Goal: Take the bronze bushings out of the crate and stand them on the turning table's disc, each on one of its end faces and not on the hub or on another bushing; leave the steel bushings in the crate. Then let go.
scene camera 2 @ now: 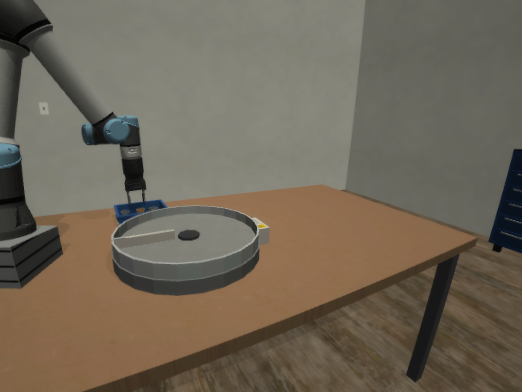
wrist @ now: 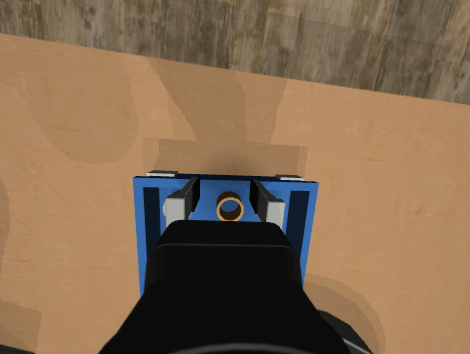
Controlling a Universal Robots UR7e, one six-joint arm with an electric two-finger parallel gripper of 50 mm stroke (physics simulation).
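Seen in the pictures: gripper, fingertip midpoint: (scene camera 2: 137, 202) (wrist: 225, 188); arm's base, link origin: (scene camera 2: 2, 233).
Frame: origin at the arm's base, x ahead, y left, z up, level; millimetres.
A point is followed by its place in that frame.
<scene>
The blue crate (scene camera 2: 119, 216) @(x 317, y 104, z -50 mm) (wrist: 138, 215) @(x 328, y 212, z -50 mm) stands behind the turning table. A bronze bushing (scene camera 2: 140, 210) @(x 415, y 183, z -70 mm) (wrist: 218, 209) @(x 406, y 199, z -70 mm) stands upright in it, its round opening facing up in the wrist view. A steel bushing (scene camera 2: 125, 212) @(x 359, y 191, z -69 mm) is to its left and another steel bushing (scene camera 2: 153, 209) @(x 464, y 173, z -72 mm) to its right in the scene view; in the wrist view the fingers largely hide them. My gripper (scene camera 2: 136, 201) @(x 416, y 229, z -49 mm) (wrist: 225, 188) @(x 416, y 229, z -49 mm) is open and empty, pointing down over the crate, its fingers on either side above the bronze bushing. The turning table's grey disc (scene camera 2: 220, 234) @(x 528, y -238, z -47 mm) holds no visible bushing around its dark hub (scene camera 2: 189, 235) @(x 440, y -207, z -39 mm).
A raised wall (scene camera 2: 185, 270) @(x 344, y -380, z -37 mm) rings the disc. A pale straight bar (scene camera 2: 147, 238) @(x 326, y -177, z -30 mm) reaches from this wall towards the hub. A small white box (scene camera 2: 263, 234) @(x 661, y -288, z -64 mm) with a yellow mark adjoins the turning table's right side. The wooden table (scene camera 2: 325, 260) @(x 742, y -481, z -100 mm) bears these things.
</scene>
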